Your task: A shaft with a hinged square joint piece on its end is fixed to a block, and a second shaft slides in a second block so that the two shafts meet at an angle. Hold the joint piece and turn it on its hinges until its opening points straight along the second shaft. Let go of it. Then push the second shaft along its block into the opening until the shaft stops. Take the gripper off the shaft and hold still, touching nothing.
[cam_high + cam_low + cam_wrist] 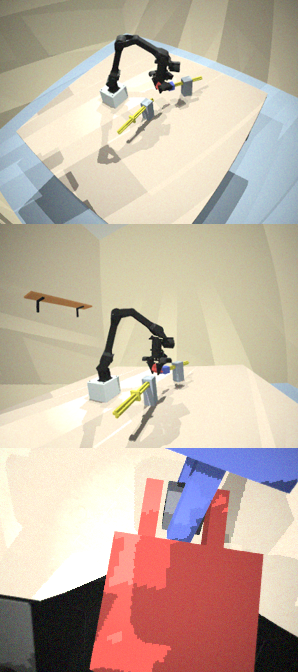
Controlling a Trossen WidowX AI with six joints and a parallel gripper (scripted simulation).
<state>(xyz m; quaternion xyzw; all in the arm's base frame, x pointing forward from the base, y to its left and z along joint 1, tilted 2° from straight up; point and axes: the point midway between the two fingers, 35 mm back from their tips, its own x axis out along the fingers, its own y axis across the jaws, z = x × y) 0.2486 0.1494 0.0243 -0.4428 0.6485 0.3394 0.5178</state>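
Right now my gripper tip is 1 cm short of the red joint piece, 2 cm to the right of it and 3 cm below it.
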